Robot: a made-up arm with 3 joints.
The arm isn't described. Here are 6 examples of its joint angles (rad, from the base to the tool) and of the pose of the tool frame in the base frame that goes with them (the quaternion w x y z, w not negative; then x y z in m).
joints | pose
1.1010 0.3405 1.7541 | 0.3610 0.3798 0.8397 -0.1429 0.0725 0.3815 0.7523
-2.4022 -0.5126 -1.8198 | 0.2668 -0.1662 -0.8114 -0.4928 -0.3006 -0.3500 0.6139
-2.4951 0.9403 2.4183 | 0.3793 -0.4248 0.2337 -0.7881 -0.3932 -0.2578 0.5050
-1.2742 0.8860 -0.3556 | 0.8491 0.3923 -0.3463 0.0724 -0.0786 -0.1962 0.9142
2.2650 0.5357 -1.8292 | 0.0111 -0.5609 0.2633 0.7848 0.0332 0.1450 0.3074
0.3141 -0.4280 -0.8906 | 0.5883 -0.1852 -0.0316 0.7865 0.1736 0.2048 0.8612
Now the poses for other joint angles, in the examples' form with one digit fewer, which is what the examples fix.
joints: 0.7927 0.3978 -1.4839
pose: 0.615 -0.542 -0.019 0.572 0.250 0.249 0.762
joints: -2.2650 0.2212 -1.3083
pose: 0.568 0.137 -0.732 -0.351 -0.209 -0.344 0.640
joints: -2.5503 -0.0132 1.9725
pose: 0.120 0.368 -0.258 0.885 -0.369 -0.159 0.486
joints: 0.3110 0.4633 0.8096
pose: 0.708 0.328 0.534 0.327 0.050 0.218 0.910
